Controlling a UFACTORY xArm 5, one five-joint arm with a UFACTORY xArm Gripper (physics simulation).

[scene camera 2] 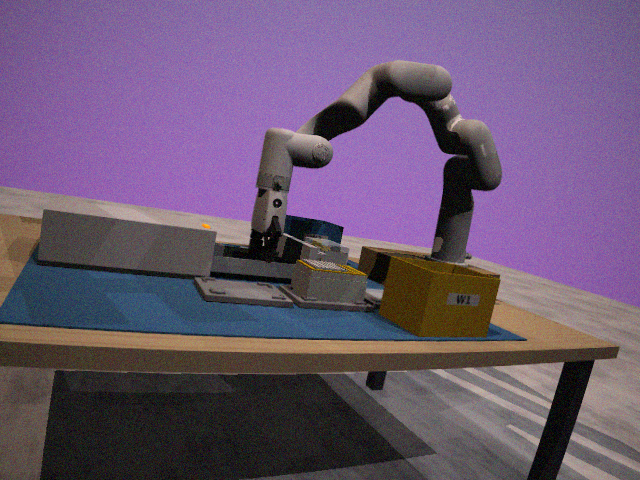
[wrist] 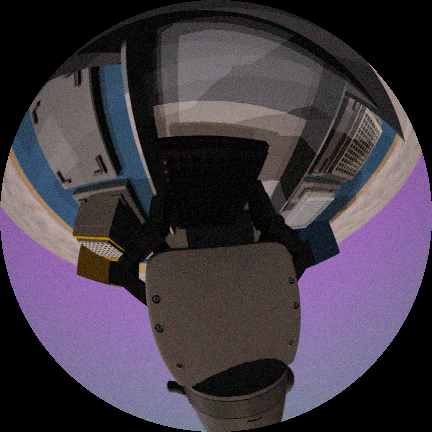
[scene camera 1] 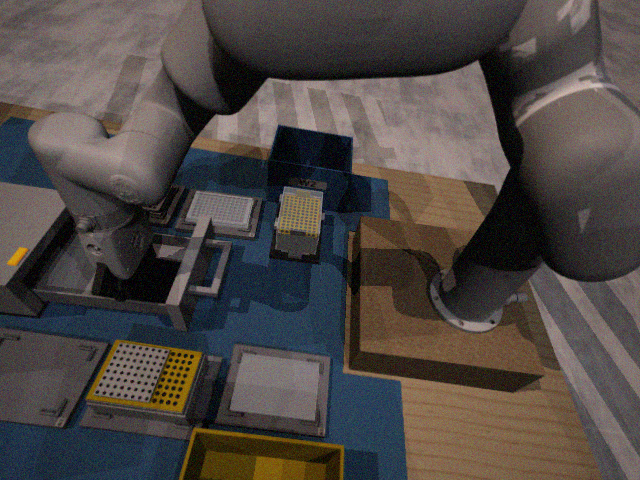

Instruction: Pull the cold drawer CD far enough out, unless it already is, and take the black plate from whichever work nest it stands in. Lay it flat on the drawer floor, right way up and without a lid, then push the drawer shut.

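Where they show: gripper, fingertip midpoint: [scene camera 2: 260, 260] [wrist: 209, 189] [scene camera 1: 136, 276]; arm's base at its link origin: [scene camera 1: 463, 300].
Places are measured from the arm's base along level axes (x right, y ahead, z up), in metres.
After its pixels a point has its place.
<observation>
The cold drawer CD is pulled out of its grey cabinet [scene camera 1: 31, 217] {x 0.164, y 0.722, z 0.017 m} [scene camera 2: 124, 242] {x 0.063, y 0.879, z -0.025 m}. Its front panel [scene camera 1: 189, 263] {x 0.075, y 0.469, z 0.009 m} and handle stand out to the right in scene camera 1. The grey drawer floor [scene camera 1: 72, 268] {x 0.120, y 0.680, z -0.067 m} [wrist: 230, 65] {x 0.117, y 0.673, z -0.067 m} shows behind the plate. My gripper [scene camera 1: 122, 289] [scene camera 2: 266, 250] {x 0.087, y 0.564, z -0.045 m} [wrist: 209, 189] {x 0.087, y 0.564, z -0.045 m} points down into the drawer, shut on the black plate [scene camera 1: 155, 281] {x 0.073, y 0.530, z -0.040 m} [wrist: 215, 175] {x 0.094, y 0.582, z -0.045 m}. The plate is level, low between the drawer walls, with its wells facing up and no lid on it. Whether its underside touches the floor is hidden.
An empty nest [scene camera 1: 41, 382] {x -0.075, y 0.662, z -0.073 m} [wrist: 70, 135] {x -0.046, y 0.672, z -0.073 m} and a yellow-and-white rack [scene camera 1: 139, 377] {x -0.100, y 0.513, z -0.008 m} [scene camera 2: 330, 284] {x -0.132, y 0.532, z -0.038 m} lie on the near side. Beyond the drawer are a white plate [scene camera 1: 219, 209] {x 0.264, y 0.440, z -0.059 m}, a yellow-topped box [scene camera 1: 299, 214] {x 0.206, y 0.276, z -0.007 m} and the blue bin W2 [scene camera 1: 310, 175] {x 0.303, y 0.248, z 0.013 m}. The yellow bin W1 [scene camera 2: 439, 304] {x -0.313, y 0.423, z -0.022 m} stands at the front.
</observation>
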